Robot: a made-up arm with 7 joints.
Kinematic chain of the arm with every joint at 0, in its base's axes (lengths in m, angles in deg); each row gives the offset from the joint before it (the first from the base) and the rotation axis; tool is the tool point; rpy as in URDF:
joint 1: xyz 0 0 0.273 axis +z
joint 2: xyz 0 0 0 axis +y
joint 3: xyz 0 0 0.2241 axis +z
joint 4: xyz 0.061 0 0 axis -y
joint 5: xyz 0.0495 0 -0.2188 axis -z
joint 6: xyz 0 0 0 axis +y
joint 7: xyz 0.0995 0 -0.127 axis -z
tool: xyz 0 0 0 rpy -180 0 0
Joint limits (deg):
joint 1: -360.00..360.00
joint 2: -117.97..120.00
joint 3: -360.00..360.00
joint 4: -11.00..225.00
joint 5: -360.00..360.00
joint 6: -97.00..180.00
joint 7: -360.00..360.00
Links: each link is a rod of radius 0.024 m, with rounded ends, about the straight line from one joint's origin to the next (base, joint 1, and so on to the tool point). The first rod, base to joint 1, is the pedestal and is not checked.
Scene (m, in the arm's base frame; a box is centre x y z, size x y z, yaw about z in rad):
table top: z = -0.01
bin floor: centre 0.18 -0.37 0 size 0.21 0.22 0.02 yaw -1.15
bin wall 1: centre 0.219 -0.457 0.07 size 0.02 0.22 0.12 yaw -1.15
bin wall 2: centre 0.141 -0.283 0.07 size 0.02 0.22 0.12 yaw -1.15
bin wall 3: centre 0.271 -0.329 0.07 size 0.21 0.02 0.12 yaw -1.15
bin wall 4: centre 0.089 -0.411 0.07 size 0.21 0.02 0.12 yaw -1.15
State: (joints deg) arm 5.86 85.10 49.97 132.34 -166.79 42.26 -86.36
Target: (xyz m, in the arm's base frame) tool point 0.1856 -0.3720 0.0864
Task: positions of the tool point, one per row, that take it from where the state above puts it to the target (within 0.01 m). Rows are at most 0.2 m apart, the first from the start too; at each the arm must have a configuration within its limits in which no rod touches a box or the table.
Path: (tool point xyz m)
1: 0.5451 0.1943 0.1496
2: 0.5611 0.0750 0.1810
3: 0.5448 -0.0649 0.2263
4: 0.4655 -0.2076 0.2106
5: 0.3398 -0.3171 0.2045
6: 0.1855 -0.3720 0.2074
7: 0.1882 -0.3758 0.1477
8: 0.1856 -0.3720 0.0864

